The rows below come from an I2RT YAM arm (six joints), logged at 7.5 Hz.
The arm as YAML. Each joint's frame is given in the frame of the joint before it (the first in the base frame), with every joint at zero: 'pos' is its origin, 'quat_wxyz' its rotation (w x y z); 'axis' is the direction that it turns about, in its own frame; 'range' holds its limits. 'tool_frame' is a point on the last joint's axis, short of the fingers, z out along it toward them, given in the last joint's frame.
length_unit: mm
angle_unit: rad
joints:
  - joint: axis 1
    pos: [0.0, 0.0, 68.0]
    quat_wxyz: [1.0, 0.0, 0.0, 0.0]
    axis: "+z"
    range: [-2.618, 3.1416]
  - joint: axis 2
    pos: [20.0, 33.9, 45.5]
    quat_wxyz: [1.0, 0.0, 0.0, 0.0]
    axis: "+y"
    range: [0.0, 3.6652]
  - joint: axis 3
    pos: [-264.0, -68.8, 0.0]
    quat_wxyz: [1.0, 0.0, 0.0, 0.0]
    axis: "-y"
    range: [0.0, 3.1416]
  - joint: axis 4
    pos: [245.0, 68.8, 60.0]
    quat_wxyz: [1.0, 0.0, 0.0, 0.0]
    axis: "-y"
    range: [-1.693, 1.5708]
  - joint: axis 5
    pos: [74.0, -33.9, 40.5]
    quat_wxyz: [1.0, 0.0, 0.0, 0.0]
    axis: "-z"
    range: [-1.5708, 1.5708]
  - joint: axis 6
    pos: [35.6, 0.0, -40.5]
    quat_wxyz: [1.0, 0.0, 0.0, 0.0]
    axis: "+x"
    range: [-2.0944, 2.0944]
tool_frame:
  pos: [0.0, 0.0, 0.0]
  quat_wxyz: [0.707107, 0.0, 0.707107, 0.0]
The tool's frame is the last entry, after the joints.
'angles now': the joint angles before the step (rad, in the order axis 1, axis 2, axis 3, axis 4, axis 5, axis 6). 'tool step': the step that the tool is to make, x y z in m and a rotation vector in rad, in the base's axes. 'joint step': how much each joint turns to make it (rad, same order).
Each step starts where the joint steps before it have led.
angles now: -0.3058, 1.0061, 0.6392, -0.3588, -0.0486, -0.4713
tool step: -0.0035, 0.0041, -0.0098, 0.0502, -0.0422, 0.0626
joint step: -0.0013, -0.0220, -0.0578, 0.0613, -0.0879, 0.0041
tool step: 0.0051, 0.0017, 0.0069, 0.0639, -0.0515, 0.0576
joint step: -0.0005, 0.0096, 0.0186, 0.0249, -0.0933, 0.0230
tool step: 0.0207, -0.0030, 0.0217, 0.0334, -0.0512, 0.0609
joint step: 0.0037, 0.0777, 0.1071, 0.0103, -0.0741, 0.0034
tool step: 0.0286, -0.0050, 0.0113, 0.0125, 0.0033, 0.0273
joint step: 0.0121, 0.1248, 0.1161, 0.0018, -0.0187, -0.0001
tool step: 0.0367, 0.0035, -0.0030, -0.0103, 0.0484, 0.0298
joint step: 0.0507, 0.1566, 0.1126, -0.0017, 0.0304, -0.0055
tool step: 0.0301, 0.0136, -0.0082, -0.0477, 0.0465, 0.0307
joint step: 0.0704, 0.1212, 0.0829, -0.0021, 0.0666, -0.0180
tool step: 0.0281, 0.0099, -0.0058, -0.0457, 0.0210, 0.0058
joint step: 0.0480, 0.1091, 0.0869, 0.0065, 0.0636, -0.0082
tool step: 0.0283, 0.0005, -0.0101, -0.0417, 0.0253, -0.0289
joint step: 0.0164, 0.1177, 0.0930, 0.0041, 0.0634, -0.0018
